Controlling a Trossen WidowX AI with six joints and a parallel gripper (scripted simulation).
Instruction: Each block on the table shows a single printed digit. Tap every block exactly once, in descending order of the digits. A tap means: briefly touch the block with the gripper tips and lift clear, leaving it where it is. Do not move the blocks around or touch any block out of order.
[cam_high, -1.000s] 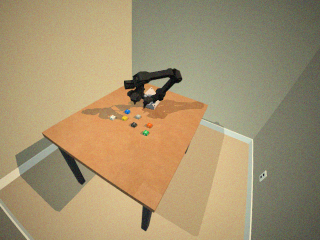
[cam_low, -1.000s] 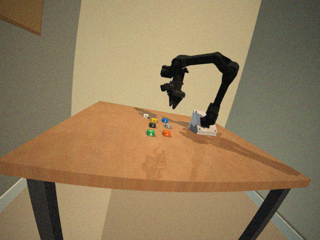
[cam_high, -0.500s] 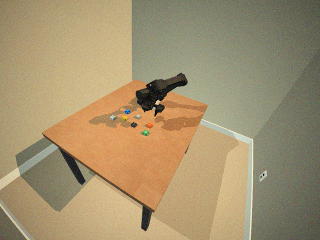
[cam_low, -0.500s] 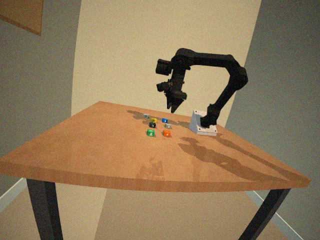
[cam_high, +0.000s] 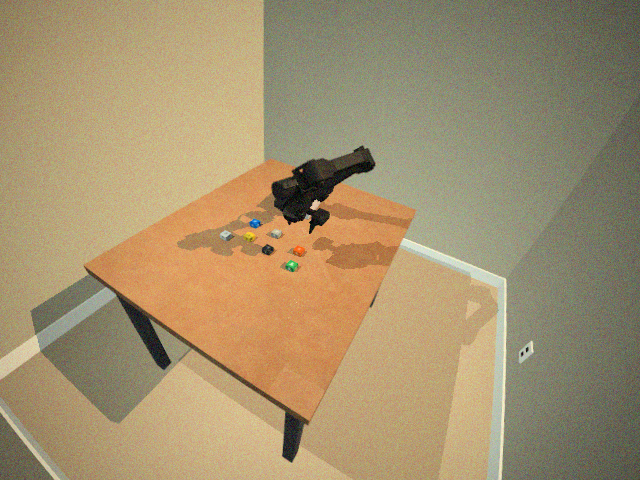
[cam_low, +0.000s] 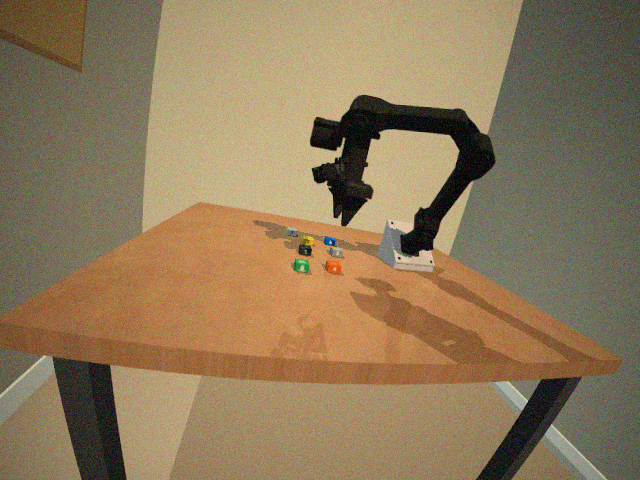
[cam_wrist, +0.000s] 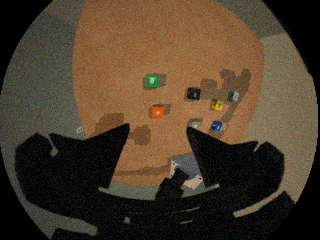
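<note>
Now: the green block 70 mm ahead of my gripper tip, 20 mm to the left of it and 120 mm below it. Also, from my gripper tip: black block: 50 mm ahead, 100 mm to the right, 120 mm below; orange block: 10 mm behind, 120 mm below; grey block: 50 mm behind, 130 mm to the right, 120 mm below.
</note>
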